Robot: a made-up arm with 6 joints.
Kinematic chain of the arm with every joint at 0, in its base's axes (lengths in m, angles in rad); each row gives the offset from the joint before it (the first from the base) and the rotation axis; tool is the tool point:
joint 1: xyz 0 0 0.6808 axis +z
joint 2: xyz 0.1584 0 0 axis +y
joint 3: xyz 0 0 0.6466 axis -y
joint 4: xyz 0 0 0.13 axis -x
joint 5: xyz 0.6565 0 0 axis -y
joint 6: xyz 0.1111 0 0 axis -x
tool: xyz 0 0 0
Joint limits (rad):
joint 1: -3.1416..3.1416
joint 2: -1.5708..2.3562
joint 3: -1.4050..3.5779
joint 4: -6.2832..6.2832
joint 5: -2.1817..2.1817
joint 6: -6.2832..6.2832
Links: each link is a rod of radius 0.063 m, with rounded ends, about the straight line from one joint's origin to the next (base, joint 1, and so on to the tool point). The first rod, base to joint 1, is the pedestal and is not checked.
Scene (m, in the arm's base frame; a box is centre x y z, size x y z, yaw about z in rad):
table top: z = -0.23
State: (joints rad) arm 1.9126 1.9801 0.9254 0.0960 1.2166 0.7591
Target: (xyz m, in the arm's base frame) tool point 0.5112 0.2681 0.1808
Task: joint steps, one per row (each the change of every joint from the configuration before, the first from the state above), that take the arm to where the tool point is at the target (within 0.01 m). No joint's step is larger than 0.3 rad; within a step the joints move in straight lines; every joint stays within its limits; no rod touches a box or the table.
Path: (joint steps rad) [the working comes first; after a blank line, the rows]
Joints at the target: 0.5277 1.2737 -0.9145 -0.2389 1.3775 0.7591
Straight joint move there: clear.

1: -0.1978 -0.1009 -0.2628 -0.0478 0.0230 0.0000
2: -0.1979 -0.1009 -0.2629 -0.0479 0.0230 0.0000
3: -0.1978 -0.1009 -0.2628 -0.0478 0.0230 0.0000
4: -0.1979 -0.1010 -0.2629 -0.0479 0.0229 0.0000
5: -0.1978 -0.1009 -0.2628 -0.0478 0.0230 0.0000
6: -0.1978 -0.1009 -0.2628 -0.0478 0.0230 0.0000
7: -0.1979 -0.1009 -0.2629 -0.0479 0.0230 0.0000

